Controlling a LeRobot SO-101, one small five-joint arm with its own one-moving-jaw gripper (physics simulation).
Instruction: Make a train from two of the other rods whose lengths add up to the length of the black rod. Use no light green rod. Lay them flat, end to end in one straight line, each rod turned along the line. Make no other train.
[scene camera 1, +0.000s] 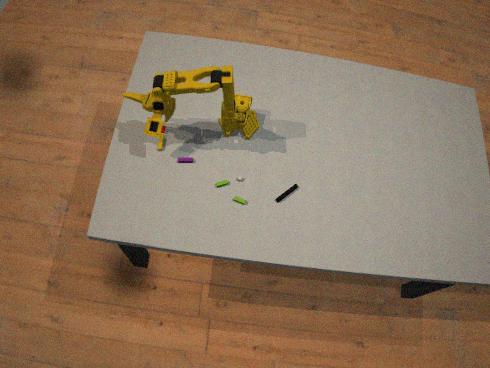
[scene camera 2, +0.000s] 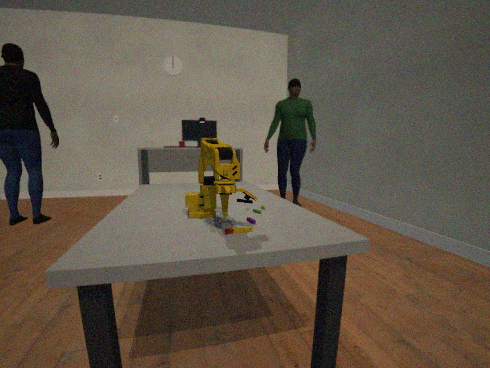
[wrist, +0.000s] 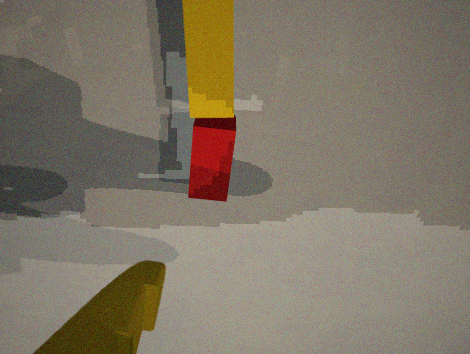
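Where they show: hand, its tool point: (scene camera 1: 165, 120) (scene camera 2: 225, 216) (wrist: 161, 287); arm's base, origin of its link: (scene camera 1: 238, 130) (scene camera 2: 207, 213).
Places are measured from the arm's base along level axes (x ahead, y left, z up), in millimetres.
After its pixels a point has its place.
Observation:
The red rod (scene camera 1: 163, 129) {x 36, y -203, z 10 mm} (scene camera 2: 229, 231) {x 35, y -210, z 6 mm} (wrist: 211, 160) {x 36, y -205, z 10 mm} and the yellow rod (scene camera 1: 160, 143) {x 80, y -202, z 10 mm} (scene camera 2: 243, 229) {x 72, y -208, z 7 mm} (wrist: 211, 65) {x 58, y -204, z 10 mm} lie flat, nearly end to end. In the wrist view the red rod is turned slightly from the yellow rod's line; whether their ends touch is unclear. The black rod (scene camera 1: 287, 193) {x 172, y 148, z 9 mm} (scene camera 2: 244, 201) {x 167, y 142, z 4 mm} lies apart, slanted. My gripper (scene camera 1: 146, 108) (scene camera 2: 225, 216) is open and empty, raised above the table beside the red and yellow rods. One notched jaw (wrist: 117, 312) {x 33, y -194, z 53 mm} shows at lower left in the wrist view. The arm partly covers the two rods' surroundings in scene camera 1.
A purple rod (scene camera 1: 185, 160) {x 119, y -127, z 9 mm} (scene camera 2: 251, 220) {x 115, y -135, z 8 mm} lies near the yellow rod. Two light green rods (scene camera 1: 222, 183) {x 170, y -22, z 10 mm} (scene camera 1: 239, 200) {x 210, y 27, z 10 mm} lie farther right, with a small white rod (scene camera 1: 240, 178) {x 149, y 23, z 10 mm} beside them. The grey table (scene camera 1: 375, 175) {x 77, y 398, z 0 mm} has its left edge close to the gripper.

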